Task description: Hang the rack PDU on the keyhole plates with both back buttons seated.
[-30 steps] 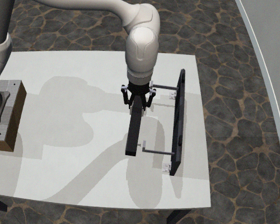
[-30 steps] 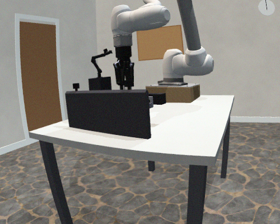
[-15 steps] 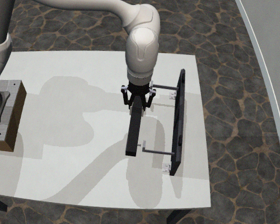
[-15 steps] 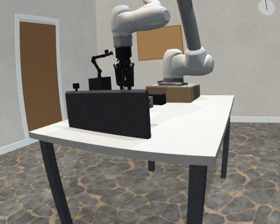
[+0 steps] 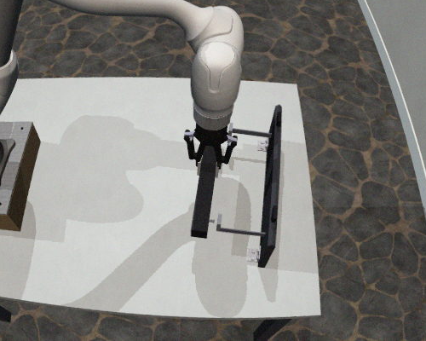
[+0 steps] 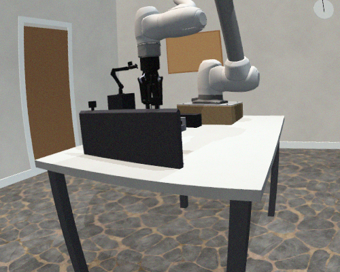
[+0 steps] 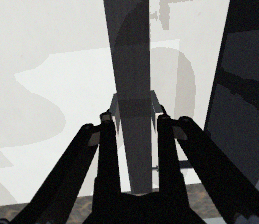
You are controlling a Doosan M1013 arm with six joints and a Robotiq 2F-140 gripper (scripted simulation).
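The rack PDU lies 30 mm below my hand and 20 mm ahead of it. Round my hand: black panel 180 mm ahead, 60 mm below, 10 mm to the right.
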